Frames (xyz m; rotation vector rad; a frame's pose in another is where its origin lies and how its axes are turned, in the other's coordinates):
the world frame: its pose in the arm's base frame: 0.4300 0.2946 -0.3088 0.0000 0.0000 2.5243
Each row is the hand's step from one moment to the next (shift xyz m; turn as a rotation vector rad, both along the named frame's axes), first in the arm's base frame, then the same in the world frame.
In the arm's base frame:
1: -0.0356 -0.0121 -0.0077 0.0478 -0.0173 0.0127
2: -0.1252 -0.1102 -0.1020 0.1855 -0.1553 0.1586
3: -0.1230 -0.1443 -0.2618 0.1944 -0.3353 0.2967
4: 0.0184 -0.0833 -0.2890 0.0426 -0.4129 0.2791
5: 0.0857 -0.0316 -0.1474 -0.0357 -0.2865 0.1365
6: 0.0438 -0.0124 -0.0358 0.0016 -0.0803 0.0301
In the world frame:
1: 0.0220 0.0305 -0.0077 -0.0490 -0.0136 0.0127
2: 0.0383 0.1623 -0.1020 -0.2412 0.0193 0.1586
3: 0.0168 0.1889 -0.2618 -0.3526 0.1609 0.2967
4: -0.0632 0.0573 -0.2890 -0.2737 0.3120 0.2791
5: -0.0882 -0.0238 -0.1474 -0.1367 0.2543 0.1365
6: -0.0429 -0.0152 -0.0358 -0.0478 0.0646 0.0301

